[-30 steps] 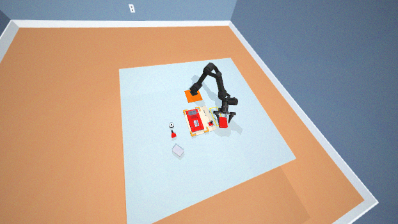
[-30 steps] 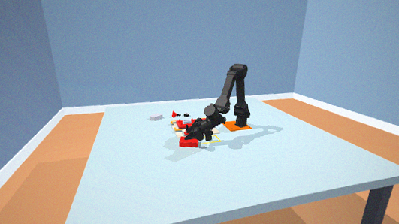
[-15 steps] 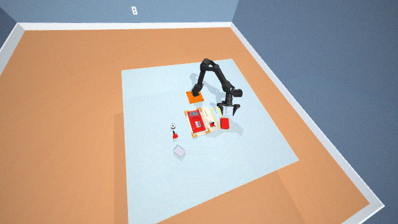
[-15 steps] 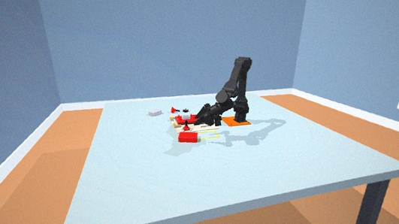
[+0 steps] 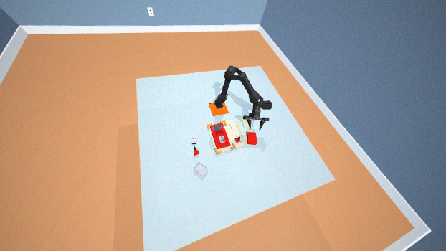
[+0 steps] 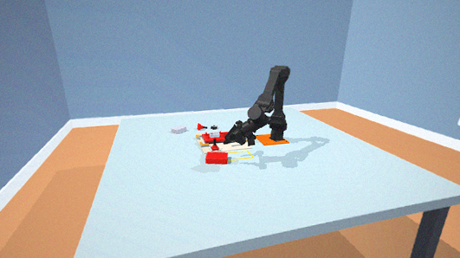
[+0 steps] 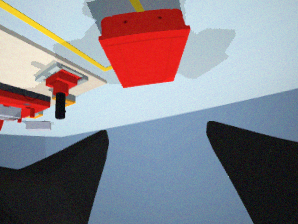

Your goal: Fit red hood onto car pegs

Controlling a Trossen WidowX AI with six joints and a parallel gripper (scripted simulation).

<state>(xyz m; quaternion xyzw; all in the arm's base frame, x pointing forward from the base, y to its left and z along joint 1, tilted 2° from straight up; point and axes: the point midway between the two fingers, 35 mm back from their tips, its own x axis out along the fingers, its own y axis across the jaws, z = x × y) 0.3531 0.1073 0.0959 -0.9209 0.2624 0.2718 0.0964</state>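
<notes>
My gripper tip is 8 cm above the red hood, 3 cm short of it and 2 cm to the left of it. The rest, counted from my gripper tip: grey engine block 24 cm to the right, 7 cm below, 7 cm behind; small wheel 43 cm to the right, 15 cm behind, 9 cm below.
</notes>
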